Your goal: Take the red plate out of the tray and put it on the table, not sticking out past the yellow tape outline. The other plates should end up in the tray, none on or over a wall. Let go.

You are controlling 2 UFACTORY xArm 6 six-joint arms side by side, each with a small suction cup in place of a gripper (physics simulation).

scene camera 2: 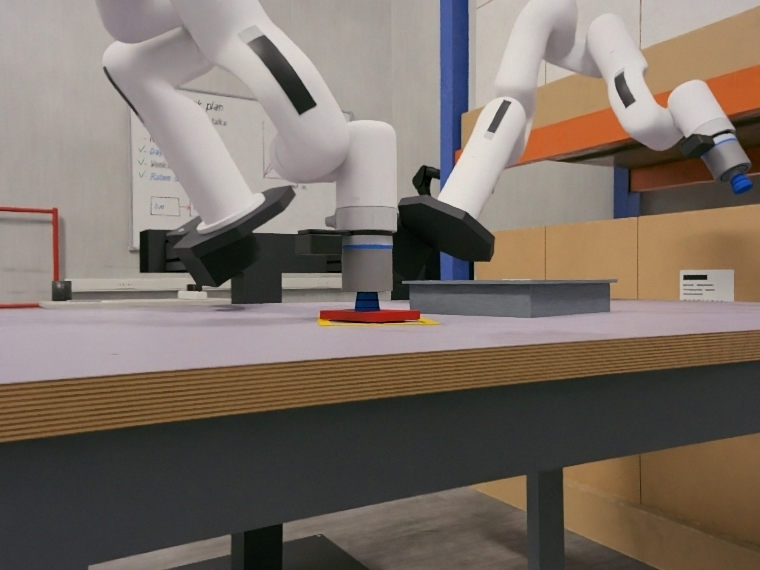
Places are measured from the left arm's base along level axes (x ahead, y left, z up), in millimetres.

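Pixels of known places: left hand, its tool point: (743,189); right hand, its tool point: (367,321); right arm's base, origin of its link: (232,215).
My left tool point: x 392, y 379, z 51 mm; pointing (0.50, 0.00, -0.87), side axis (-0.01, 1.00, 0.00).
For each thing: its top centre in the pictures, then the offset to it from my left tool point. "spot": a spot on its surface instead. Level surfaces: height alone.
- red plate, centre of its top: (369,310) dx +11, dy -812, dz -201 mm
- yellow tape outline, a spot on its surface: (431,321) spot: dx +80, dy -766, dz -213 mm
- table, height of its surface: dz -214 mm
- grey tray, centre of its top: (510,280) dx -46, dy -526, dz -164 mm
The red plate (369,316) lies flat, low over the yellow tape outline (431,321); part of the tape shows to its right and along its front. From this low angle I cannot tell whether it rests on the table (202,337) or hovers just above it. My right gripper (367,304) points straight down, its blue suction cup pressed on the plate's top and holding it. My left gripper (741,183) hangs high at the far right, its cup free with nothing on it. The grey tray (469,301) stands right of the plate; its walls hide what lies inside.
The right arm's wrist (367,263) stands upright above the plate, left of the tray. The dark arm mounts (446,230) are behind, near the tray's back left. The table's wooden front edge (368,374) runs across the picture. Cardboard boxes (589,251) and an orange shelf beam (564,138) are behind at right.
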